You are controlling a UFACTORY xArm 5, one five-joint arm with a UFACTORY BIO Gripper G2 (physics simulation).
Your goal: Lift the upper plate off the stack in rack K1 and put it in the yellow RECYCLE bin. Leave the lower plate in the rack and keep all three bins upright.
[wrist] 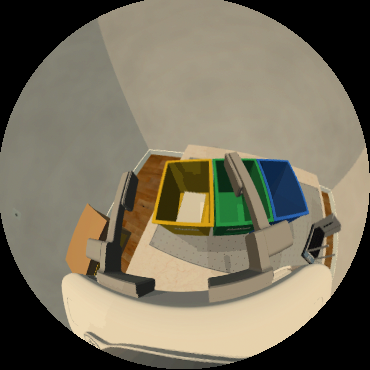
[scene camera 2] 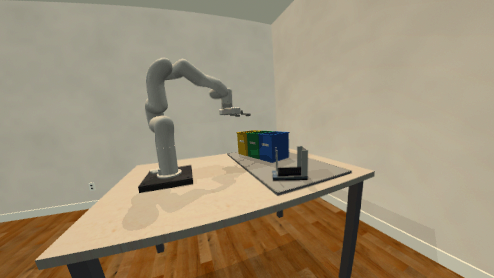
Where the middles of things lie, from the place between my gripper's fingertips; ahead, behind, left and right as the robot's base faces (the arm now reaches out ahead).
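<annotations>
Counting from my hand, I find the yellow bin point(wrist: 195, 175) 5 cm ahead, 3 cm to the left and 22 cm below. The cream plate point(wrist: 191, 207) is 6 cm ahead of my hand, 4 cm to the left of it and 30 cm below it. As for the green bin point(wrist: 231, 216), it stands 8 cm ahead of my hand and 10 cm to the right of it, 22 cm below it, while the blue bin point(scene camera 2: 268, 141) is 10 cm ahead of my hand, 23 cm to the right of it and 22 cm below it.
</annotations>
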